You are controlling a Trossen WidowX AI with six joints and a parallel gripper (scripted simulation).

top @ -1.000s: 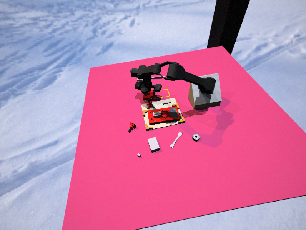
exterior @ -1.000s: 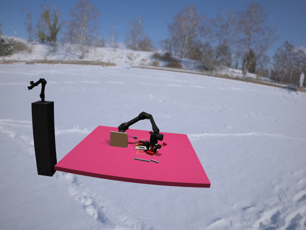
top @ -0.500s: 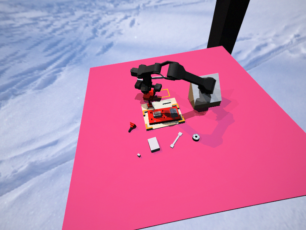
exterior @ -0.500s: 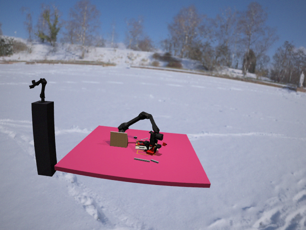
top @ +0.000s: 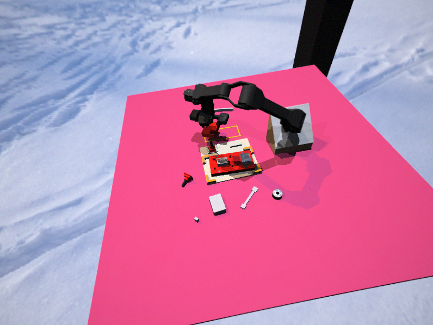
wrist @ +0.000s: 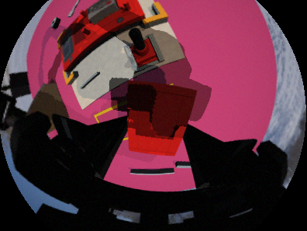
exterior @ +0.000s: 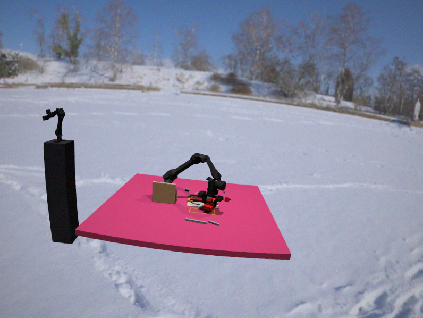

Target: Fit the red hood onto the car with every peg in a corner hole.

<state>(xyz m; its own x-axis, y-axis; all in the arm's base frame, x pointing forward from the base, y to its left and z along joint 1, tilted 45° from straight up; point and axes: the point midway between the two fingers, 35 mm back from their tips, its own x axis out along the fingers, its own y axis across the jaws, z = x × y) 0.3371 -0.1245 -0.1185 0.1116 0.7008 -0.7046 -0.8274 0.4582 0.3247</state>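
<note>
Now: the grey engine block 220 mm to the left of my gripper tip, 20 mm below it and 10 mm ahead of it. The rest, counted from my gripper tip: wheel 440 mm to the left, 160 mm behind, 40 mm below; red hood 10 mm above; beige jig 200 mm to the left, 30 mm below, 20 mm behind.
</note>
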